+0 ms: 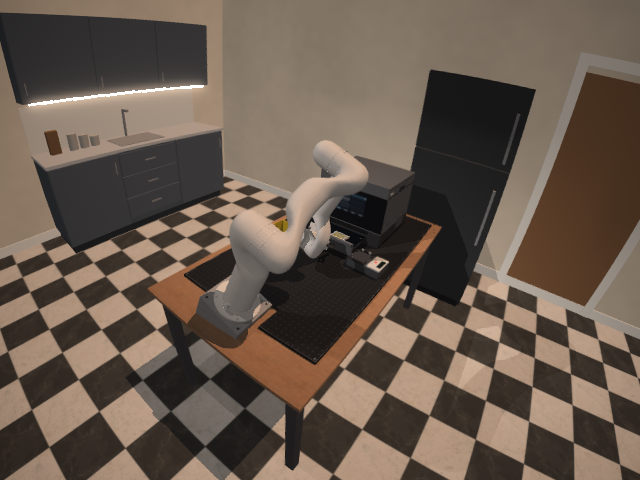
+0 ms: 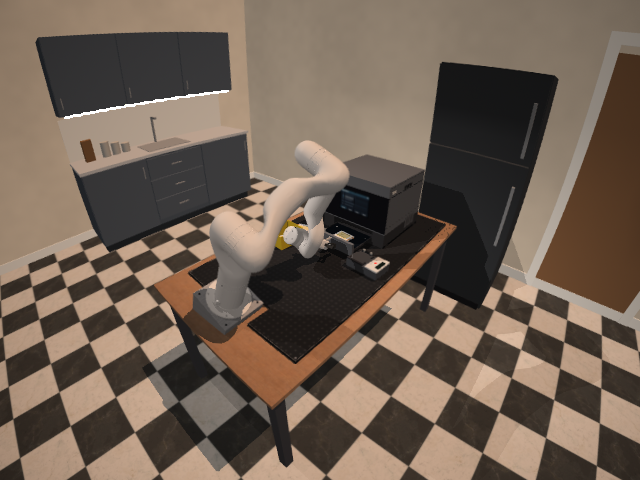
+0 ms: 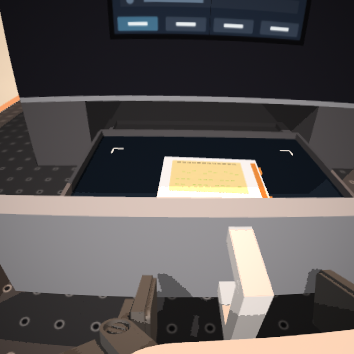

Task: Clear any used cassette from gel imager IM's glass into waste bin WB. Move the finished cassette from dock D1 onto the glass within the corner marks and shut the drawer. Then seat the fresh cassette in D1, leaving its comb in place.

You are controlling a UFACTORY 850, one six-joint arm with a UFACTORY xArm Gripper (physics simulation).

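Note:
Gel imager IM [image 1: 387, 178] [image 2: 387, 173] [image 3: 60, 65] has its drawer [image 1: 345, 248] [image 2: 343, 248] [image 3: 110, 245] pulled out. A white cassette with a yellow gel [image 1: 339, 235] [image 2: 343, 236] [image 3: 210, 177] lies flat on the dark glass [image 3: 135, 155]. Two corner marks show behind it; the drawer front hides the near part of the glass. My gripper [image 2: 326, 244] [image 3: 237, 300] is open and low in front of the drawer, one finger to each side of the white drawer handle [image 3: 250, 265]. Waste bin WB [image 1: 281, 225] [image 2: 283, 242] is yellow and partly behind the arm. The fresh cassette does not show.
A low dock unit with a white control panel [image 1: 378, 264] [image 2: 377, 265] stands right of the drawer, near the table's [image 1: 305, 382] [image 2: 279, 384] right edge. The imager's housing overhangs the rear of the drawer. The black perforated mat [image 1: 320, 310] [image 2: 310, 310] lies under these things.

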